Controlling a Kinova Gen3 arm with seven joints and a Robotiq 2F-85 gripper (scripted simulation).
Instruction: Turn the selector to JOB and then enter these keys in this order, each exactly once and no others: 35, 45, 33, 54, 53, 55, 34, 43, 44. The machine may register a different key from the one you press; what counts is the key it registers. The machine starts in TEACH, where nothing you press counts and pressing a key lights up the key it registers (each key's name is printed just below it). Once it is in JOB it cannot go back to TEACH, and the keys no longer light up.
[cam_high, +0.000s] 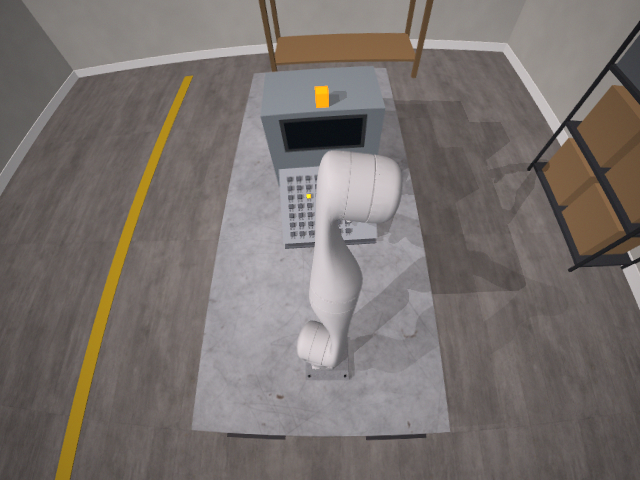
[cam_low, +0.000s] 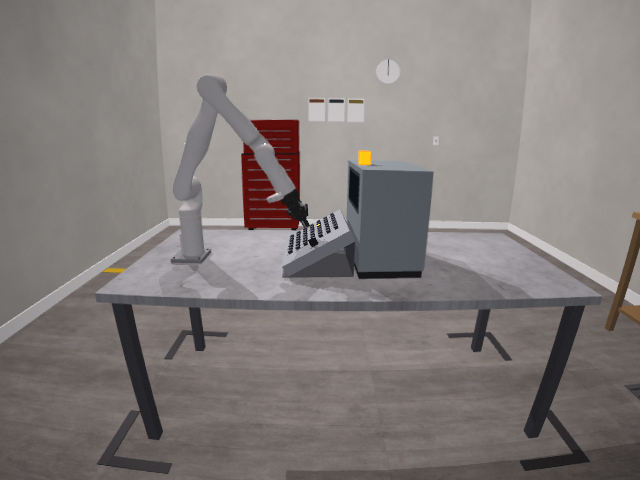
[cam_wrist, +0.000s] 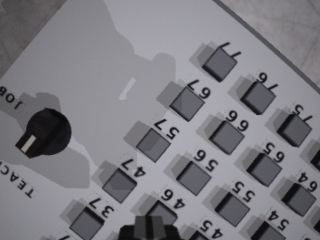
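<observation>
Right now my hand is 8 cm to the left of the black selector knob, 4 cm above it and 3 cm short of it. Round my hand: sloped keypad 9 cm below, 5 cm ahead, 3 cm to the left.
</observation>
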